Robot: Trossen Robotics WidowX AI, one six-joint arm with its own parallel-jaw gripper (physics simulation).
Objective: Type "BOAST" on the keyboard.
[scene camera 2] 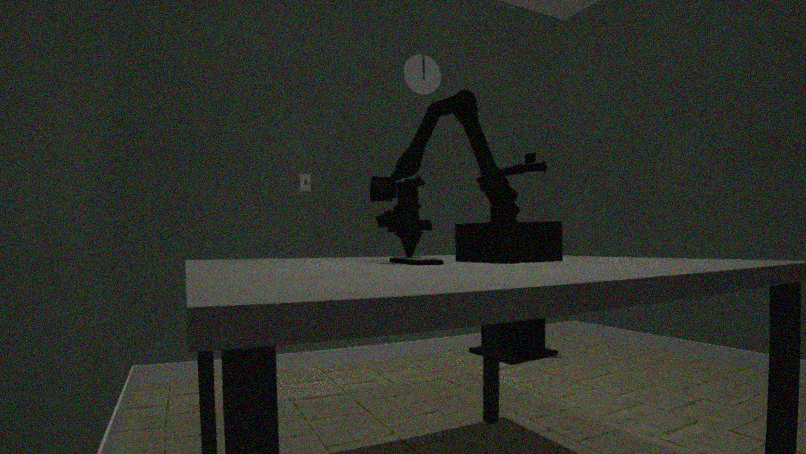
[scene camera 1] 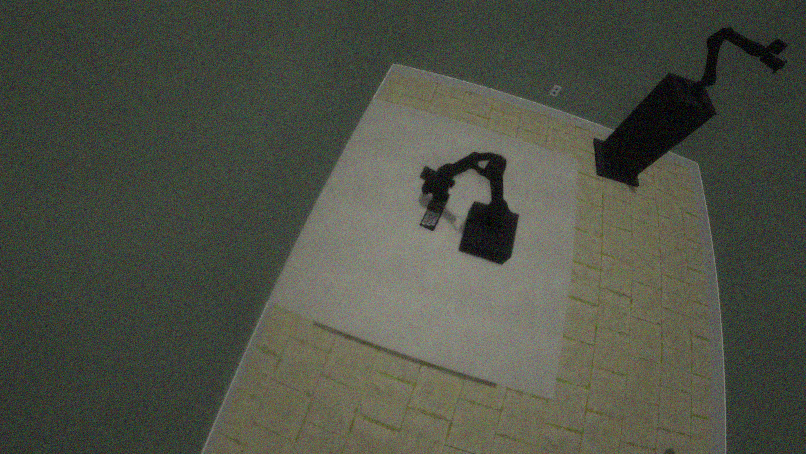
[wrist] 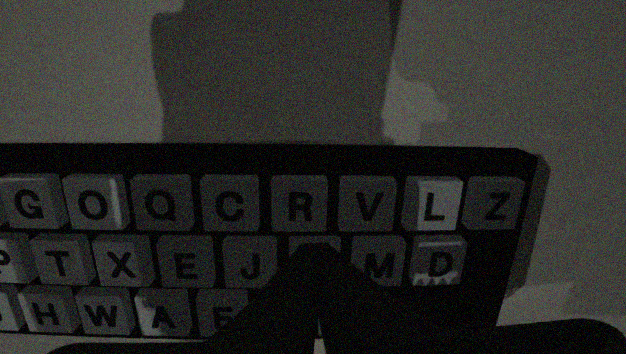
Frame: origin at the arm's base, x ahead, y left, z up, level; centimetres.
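Seen in the pictures: gripper, fingertip midpoint: (scene camera 1: 437, 202) (wrist: 314, 255); arm's base at its link origin: (scene camera 2: 502, 222) (scene camera 1: 495, 222).
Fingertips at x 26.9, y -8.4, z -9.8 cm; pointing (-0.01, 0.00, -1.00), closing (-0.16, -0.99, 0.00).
Observation:
Pixels of each thing's top centre, then the offset from my fingertips to it. Level surfaces: height alone.
- dark keyboard at its top centre: (wrist: 200, 266) (scene camera 2: 414, 257) (scene camera 1: 435, 208) dx +0.5, dy +3.6, dz +0.3 cm
- white table at its surface level: dz -1.4 cm
- J key at its top centre: (wrist: 249, 266) dx +0.2, dy +2.1, dz +0.3 cm
- M key at its top centre: (wrist: 378, 265) dx -0.6, dy -2.0, dz +0.3 cm
- O key at its top centre: (wrist: 92, 205) dx +3.1, dy +6.2, dz +0.3 cm
- T key at its top centre: (wrist: 59, 263) dx +1.4, dy +8.2, dz +0.3 cm
The dark keyboard (scene camera 1: 431, 217) (scene camera 2: 427, 261) (wrist: 300, 158) lies flat on the white table (scene camera 1: 406, 281) (scene camera 2: 282, 279). My gripper (scene camera 2: 410, 254) (wrist: 314, 255) is shut and empty, pointing down, its tips at the middle-row key between the J key (wrist: 250, 265) and the M key (wrist: 379, 265); that key's letter is covered. Whether the tips press the key cannot be told. In the wrist view the O key (wrist: 93, 205) is in the top row, the T key (wrist: 57, 261) in the middle row and the A key (wrist: 162, 314) in the bottom row. No S key is readable.
The arm's dark base block (scene camera 1: 489, 234) (scene camera 2: 507, 242) stands on the table beside the keyboard. A second arm (scene camera 1: 711, 56) (scene camera 2: 521, 168) is on a dark pedestal (scene camera 1: 654, 129) (scene camera 2: 513, 337) beyond the table. A round clock (scene camera 2: 414, 73) hangs on the wall.

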